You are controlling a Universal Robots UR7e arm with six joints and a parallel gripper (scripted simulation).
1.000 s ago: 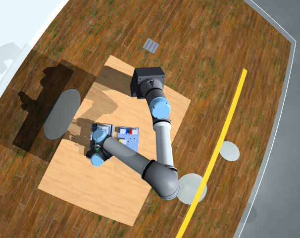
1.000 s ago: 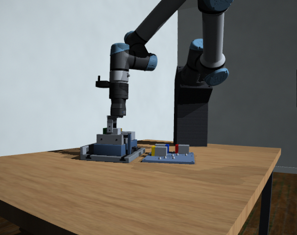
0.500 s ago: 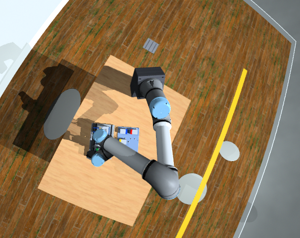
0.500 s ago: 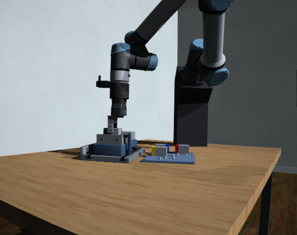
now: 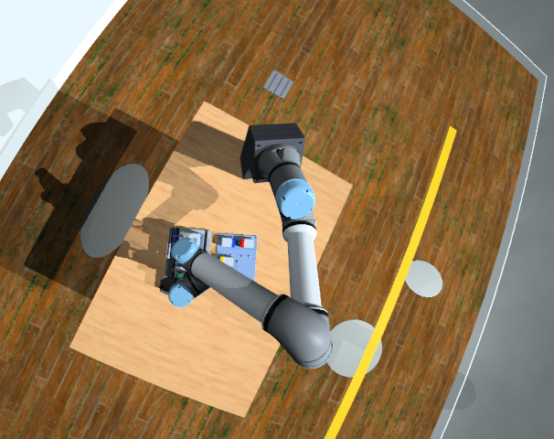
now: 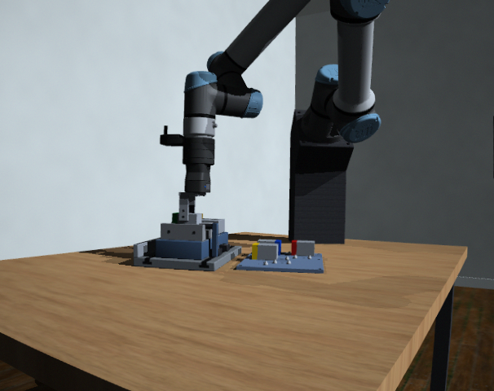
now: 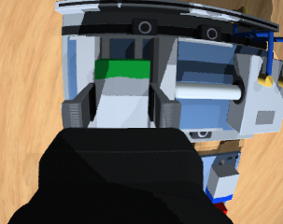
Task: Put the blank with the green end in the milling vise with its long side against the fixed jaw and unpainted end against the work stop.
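Right now my hand is 2 cm above the green-ended blank. The rest, counted from my hand: blue plate 19 cm behind, 15 cm to the left, 12 cm below; then yellow-ended blank 16 cm behind, 11 cm to the left, 9 cm below; then blue-ended blank 24 cm behind, 6 cm to the left, 9 cm below.
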